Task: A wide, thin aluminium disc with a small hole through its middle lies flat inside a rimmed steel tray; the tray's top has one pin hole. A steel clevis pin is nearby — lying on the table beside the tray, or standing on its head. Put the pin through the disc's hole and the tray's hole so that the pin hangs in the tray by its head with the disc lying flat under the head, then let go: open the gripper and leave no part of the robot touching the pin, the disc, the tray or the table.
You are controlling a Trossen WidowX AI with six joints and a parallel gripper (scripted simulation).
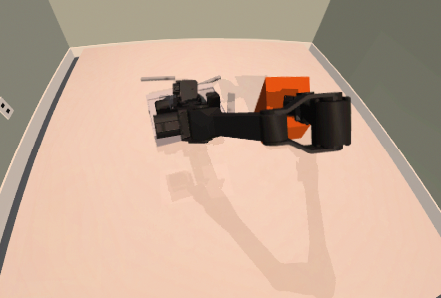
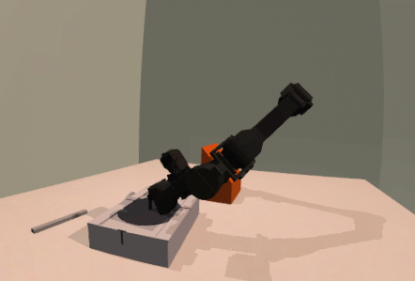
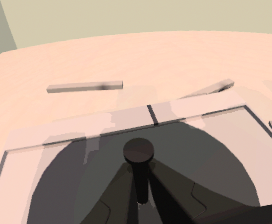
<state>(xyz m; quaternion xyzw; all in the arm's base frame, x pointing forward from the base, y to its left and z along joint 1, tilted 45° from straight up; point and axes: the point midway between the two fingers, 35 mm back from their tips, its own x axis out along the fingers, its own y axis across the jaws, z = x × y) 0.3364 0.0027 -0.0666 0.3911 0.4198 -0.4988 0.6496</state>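
My gripper tip is now 10 mm above the steel clevis pin. Also, from my gripper tip: steel tray 10 mm behind, 10 mm to the left, 50 mm below; thin grey bar 110 mm ahead, 220 mm to the right, 80 mm below; dark flat disc 30 mm below.
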